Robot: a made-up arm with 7 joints.
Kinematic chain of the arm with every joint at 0, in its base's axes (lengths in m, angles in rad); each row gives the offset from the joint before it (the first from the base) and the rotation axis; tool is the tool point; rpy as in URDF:
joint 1: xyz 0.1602 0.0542 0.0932 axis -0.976 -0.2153 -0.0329
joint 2: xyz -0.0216 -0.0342 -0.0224 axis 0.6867 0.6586 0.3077
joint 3: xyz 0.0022 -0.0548 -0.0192 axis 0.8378 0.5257 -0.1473
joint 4: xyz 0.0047 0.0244 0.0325 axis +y
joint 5: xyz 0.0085 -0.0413 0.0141 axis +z
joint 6: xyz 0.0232 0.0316 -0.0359 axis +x
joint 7: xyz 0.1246 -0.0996 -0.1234 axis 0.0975 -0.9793 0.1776
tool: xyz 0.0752 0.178 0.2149 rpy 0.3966 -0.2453 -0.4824
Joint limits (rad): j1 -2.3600..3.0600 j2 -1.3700..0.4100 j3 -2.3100..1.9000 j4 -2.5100..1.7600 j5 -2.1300..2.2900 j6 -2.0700..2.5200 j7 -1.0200..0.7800
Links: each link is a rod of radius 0.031 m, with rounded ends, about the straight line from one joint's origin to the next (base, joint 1, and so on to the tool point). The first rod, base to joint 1, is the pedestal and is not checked.
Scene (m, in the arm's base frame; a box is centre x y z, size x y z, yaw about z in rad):
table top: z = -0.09
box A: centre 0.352 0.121 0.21 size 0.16 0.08 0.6 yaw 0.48
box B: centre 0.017 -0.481 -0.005 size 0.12 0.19 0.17 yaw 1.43
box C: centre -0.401 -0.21 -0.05 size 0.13 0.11 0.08 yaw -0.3
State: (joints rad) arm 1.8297 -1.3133 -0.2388 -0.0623 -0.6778 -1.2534 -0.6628
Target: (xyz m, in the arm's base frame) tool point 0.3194 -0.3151 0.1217
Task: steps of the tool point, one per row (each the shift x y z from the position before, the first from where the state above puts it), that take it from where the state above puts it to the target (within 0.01 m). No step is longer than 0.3 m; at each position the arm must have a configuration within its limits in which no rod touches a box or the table.
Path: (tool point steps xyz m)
1: 0.0553 -0.0859 0.2552
2: 0.0705 -0.2345 0.1436
3: 0.0426 -0.2821 -0.0355
4: -0.0235 -0.2075 -0.1898
5: 0.0697 0.0129 -0.0945
6: 0.0435 0.0401 -0.0986

